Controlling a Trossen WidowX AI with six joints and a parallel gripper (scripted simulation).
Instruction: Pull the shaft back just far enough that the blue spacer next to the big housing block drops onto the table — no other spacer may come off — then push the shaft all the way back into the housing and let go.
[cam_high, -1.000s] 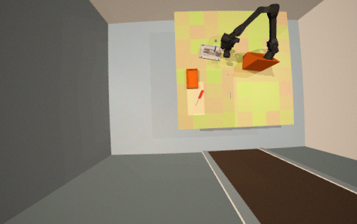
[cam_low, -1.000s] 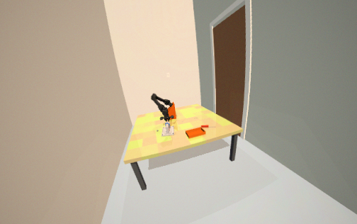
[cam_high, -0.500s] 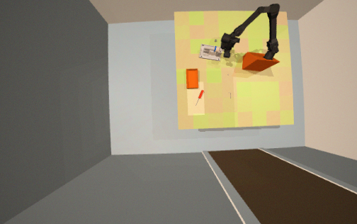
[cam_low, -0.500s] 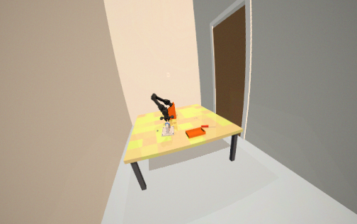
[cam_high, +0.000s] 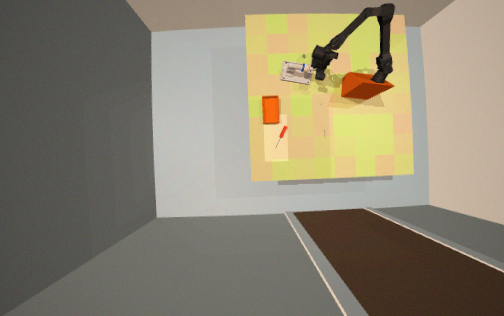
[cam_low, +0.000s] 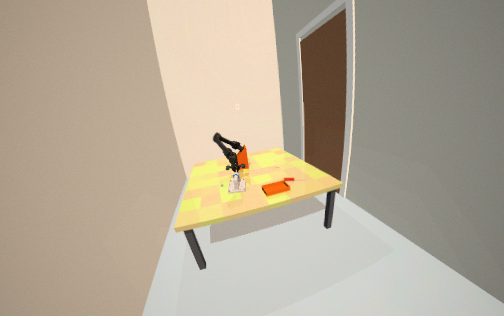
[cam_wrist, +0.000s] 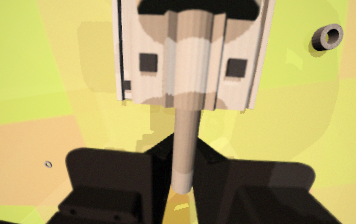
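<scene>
The blue spacer is 110 mm ahead of my gripper tip, 10 mm to the right of it and 30 mm above it. The rest, counted from my gripper tip: grey piece: 90 mm ahead, 150 mm to the right, 40 mm below; then orange tray: 320 mm ahead, 290 mm to the left, 40 mm below; then fixture: 140 mm ahead, 10 mm to the right.
</scene>
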